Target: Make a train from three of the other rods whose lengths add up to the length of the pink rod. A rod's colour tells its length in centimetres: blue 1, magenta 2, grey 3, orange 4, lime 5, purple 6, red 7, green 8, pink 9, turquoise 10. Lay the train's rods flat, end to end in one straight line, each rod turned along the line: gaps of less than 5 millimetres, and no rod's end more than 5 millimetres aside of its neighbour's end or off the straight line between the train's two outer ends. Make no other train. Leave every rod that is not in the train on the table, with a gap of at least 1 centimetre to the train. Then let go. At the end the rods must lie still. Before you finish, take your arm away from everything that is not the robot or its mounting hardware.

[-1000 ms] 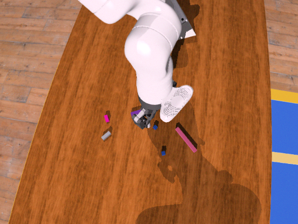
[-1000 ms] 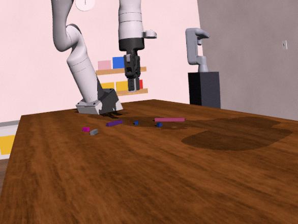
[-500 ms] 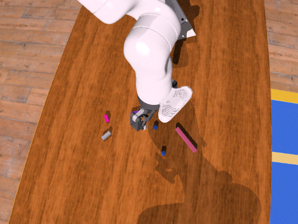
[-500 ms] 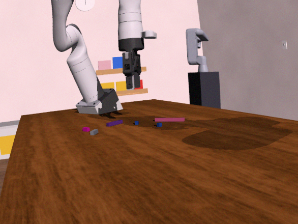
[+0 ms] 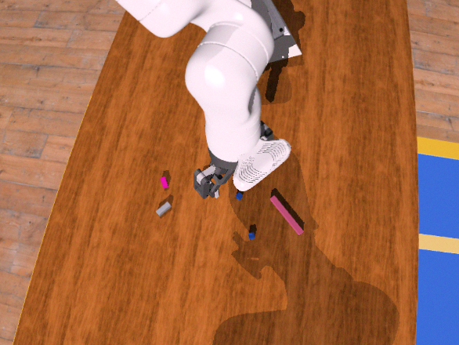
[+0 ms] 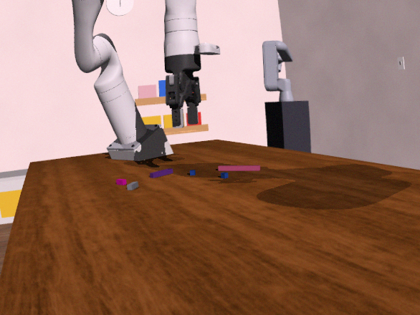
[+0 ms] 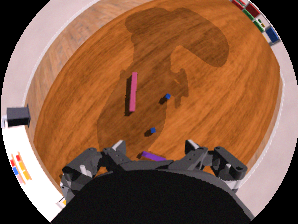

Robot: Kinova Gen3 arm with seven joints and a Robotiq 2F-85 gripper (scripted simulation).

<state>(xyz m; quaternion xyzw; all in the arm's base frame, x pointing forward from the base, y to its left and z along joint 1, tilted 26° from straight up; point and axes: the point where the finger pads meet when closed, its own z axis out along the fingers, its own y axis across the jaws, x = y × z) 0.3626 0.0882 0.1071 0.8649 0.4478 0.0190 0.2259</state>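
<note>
My gripper is now 150 mm to the left of the magenta rod and 100 mm above it. Also, from my hand: small blue rod: 100 mm below, 70 mm ahead, 50 mm to the left; then pink rod: 100 mm to the left, 100 mm below, 20 mm ahead; then purple rod: 100 mm below, 50 mm to the right, 40 mm behind.
</note>
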